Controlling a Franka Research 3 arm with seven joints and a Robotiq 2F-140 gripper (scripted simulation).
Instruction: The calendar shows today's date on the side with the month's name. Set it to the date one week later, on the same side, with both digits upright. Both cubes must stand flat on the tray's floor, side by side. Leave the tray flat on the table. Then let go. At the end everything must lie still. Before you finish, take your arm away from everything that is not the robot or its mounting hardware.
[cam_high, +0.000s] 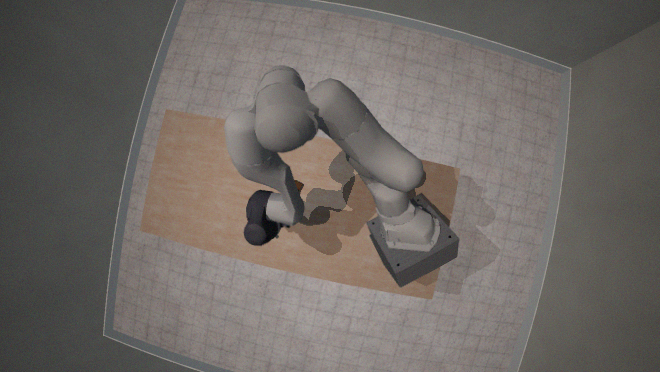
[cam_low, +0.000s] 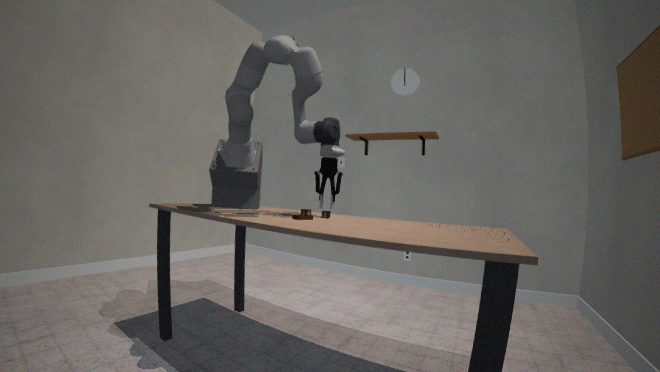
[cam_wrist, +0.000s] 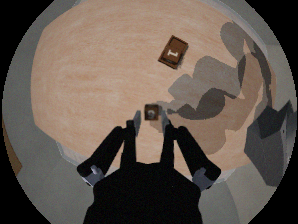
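Right now my hand is 60 mm above the calendar cube.
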